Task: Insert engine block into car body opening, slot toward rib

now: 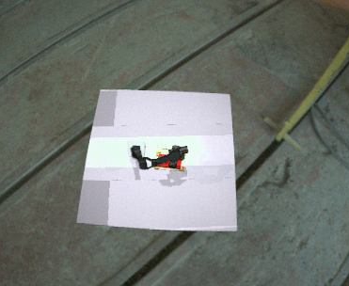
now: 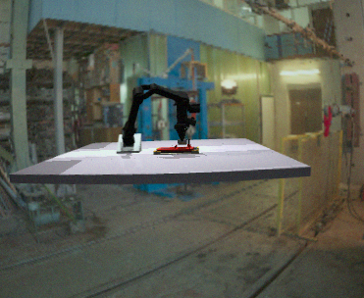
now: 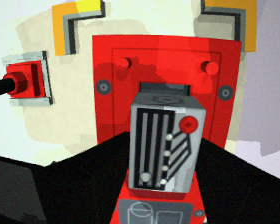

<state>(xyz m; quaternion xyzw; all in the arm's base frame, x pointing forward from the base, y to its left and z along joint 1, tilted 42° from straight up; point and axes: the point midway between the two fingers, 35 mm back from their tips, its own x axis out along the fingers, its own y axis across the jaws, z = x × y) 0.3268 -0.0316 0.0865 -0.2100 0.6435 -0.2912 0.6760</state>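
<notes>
Right now the grey engine block is 10 mm below my gripper tip.
</notes>
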